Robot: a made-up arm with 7 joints.
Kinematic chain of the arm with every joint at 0, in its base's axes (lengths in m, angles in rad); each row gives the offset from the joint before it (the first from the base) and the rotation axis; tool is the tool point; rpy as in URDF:
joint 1: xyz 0 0 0.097 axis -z
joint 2: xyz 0 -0.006 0.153 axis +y
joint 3: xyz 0 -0.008 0.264 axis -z
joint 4: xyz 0 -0.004 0.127 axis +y
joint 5: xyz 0 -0.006 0.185 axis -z
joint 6: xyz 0 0 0.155 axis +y
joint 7: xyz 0 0 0.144 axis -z
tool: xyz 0 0 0 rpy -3.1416 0 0
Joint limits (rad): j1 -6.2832..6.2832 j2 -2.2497..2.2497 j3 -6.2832..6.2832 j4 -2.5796..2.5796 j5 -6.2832..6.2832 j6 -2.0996..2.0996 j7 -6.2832..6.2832
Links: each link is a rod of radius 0.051 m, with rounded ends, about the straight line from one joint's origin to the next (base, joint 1, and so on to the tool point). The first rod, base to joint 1, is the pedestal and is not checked.
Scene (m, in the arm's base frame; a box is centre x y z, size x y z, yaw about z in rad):
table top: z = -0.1
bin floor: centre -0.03 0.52 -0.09 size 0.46 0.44 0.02 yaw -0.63
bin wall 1: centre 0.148 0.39 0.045 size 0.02 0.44 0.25 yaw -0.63
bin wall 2: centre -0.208 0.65 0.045 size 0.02 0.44 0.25 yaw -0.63
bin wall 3: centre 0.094 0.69 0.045 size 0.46 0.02 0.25 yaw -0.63
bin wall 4: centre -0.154 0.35 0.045 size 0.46 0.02 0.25 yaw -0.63
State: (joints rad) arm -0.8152 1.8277 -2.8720 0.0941 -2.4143 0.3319 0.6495
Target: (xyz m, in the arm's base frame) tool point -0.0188 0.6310 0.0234
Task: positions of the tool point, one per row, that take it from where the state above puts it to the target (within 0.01 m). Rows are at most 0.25 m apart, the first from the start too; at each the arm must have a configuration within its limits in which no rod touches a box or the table.
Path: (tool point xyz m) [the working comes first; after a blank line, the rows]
Joints at the target: -1.5087 1.2647 -3.4256 -0.9909 -2.6704 0.9880 0.6495
Straight joint move there: touches bin wall 1, bin wall 3.

1: 0.5193 0.6608 0.1244
2: 0.3713 0.7103 0.1998
3: 0.1785 0.7088 0.2755
4: -0.0188 0.6310 0.3485
5: -0.0173 0.6518 0.1876
6: -0.0188 0.6310 0.0234

